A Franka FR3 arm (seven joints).
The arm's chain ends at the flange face. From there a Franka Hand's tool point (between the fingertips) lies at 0.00 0.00 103.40 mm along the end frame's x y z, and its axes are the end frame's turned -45 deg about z.
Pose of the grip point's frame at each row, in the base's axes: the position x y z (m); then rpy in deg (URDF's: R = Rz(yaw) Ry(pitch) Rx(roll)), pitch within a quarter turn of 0, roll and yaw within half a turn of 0:
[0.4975 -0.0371 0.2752 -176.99 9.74 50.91]
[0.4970 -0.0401 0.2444 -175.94 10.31 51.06]
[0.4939 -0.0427 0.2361 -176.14 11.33 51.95]
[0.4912 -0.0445 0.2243 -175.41 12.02 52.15]
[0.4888 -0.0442 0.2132 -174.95 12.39 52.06]
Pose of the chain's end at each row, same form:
[0.5127 -0.0270 0.3770 175.18 8.99 5.27]
[0.5143 -0.0303 0.3459 175.50 10.13 5.29]
[0.5119 -0.0310 0.3373 174.61 10.70 6.06]
[0.5109 -0.0326 0.3251 174.61 11.69 6.11]
[0.5096 -0.0324 0.3138 174.66 12.27 5.94]

